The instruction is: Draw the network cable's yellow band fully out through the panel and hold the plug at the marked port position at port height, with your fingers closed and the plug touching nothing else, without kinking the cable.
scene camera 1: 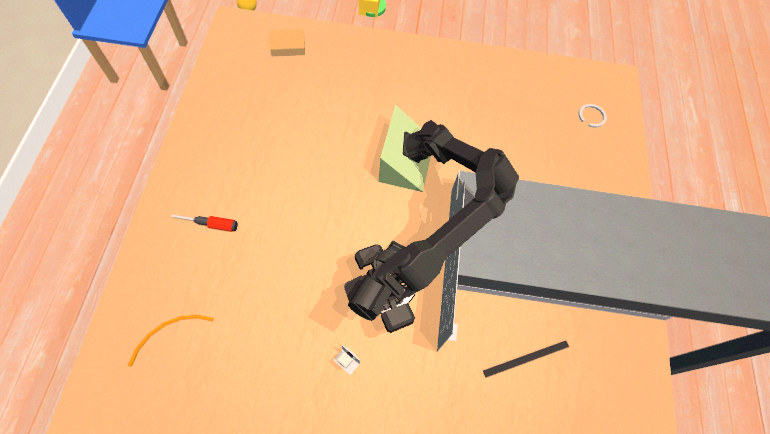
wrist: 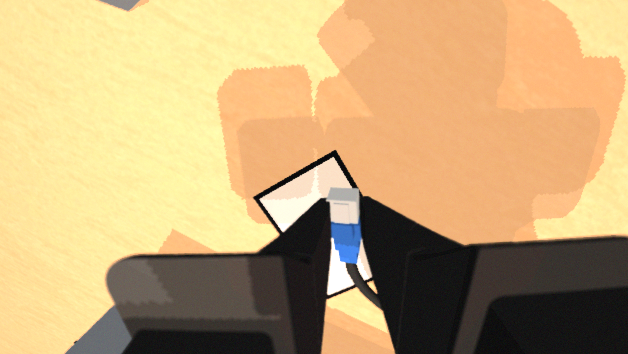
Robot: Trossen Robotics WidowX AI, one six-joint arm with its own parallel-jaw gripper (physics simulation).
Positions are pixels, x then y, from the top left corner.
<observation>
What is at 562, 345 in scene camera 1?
A dark bar.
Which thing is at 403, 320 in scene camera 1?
The gripper.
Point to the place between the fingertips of the gripper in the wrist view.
At 344, 206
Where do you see a black-edged white rectangle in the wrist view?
287, 203
</observation>
